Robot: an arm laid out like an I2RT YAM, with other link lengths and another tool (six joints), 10 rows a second.
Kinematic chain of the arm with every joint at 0, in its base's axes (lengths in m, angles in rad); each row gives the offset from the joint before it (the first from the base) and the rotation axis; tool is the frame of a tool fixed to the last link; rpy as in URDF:
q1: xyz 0 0 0.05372 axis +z
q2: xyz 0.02 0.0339 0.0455 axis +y
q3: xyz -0.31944 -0.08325 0 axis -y
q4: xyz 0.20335 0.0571 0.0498 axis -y
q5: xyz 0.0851 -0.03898 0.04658 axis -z
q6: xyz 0.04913 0 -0.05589 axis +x
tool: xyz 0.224 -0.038 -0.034 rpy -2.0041 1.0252 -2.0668
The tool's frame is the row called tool.
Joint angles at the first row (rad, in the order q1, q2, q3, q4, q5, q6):
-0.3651 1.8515 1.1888 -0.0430 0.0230 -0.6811
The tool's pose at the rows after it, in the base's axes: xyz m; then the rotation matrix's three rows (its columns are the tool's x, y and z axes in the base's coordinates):
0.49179 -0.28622 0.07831; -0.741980 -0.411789 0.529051; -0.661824 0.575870 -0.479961; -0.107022 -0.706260 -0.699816
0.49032 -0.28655 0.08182; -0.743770 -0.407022 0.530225; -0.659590 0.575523 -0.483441; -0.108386 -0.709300 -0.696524
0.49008 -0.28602 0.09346; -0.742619 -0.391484 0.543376; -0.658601 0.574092 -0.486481; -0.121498 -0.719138 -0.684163
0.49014 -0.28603 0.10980; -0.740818 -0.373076 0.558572; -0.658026 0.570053 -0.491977; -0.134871 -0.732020 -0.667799
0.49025 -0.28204 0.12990; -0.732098 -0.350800 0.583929; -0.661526 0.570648 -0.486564; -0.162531 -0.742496 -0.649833
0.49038 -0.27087 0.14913; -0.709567 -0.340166 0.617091; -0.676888 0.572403 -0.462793; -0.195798 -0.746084 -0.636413
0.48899 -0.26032 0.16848; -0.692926 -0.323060 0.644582; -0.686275 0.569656 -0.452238; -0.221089 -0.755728 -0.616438
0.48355 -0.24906 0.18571; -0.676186 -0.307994 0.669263; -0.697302 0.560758 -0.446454; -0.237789 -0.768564 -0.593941
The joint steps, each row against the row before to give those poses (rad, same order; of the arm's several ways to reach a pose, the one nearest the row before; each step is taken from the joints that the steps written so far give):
-0.0015 0.0000 -0.0030 -0.0015 0.0092 0.0015
0.0000 -0.0091 -0.0016 -0.0030 0.0031 0.0016
0.0000 -0.0230 0.0016 -0.0047 -0.0015 0.0046
0.0000 -0.0276 0.0122 -0.0153 0.0000 0.0030
0.0000 -0.0383 0.0122 -0.0198 -0.0138 0.0092
0.0030 -0.0444 0.0093 -0.0276 -0.0320 0.0077
0.0123 -0.0461 0.0000 -0.0155 -0.0095 0.0107
0.0153 -0.0551 -0.0198 -0.0046 -0.0015 0.0046

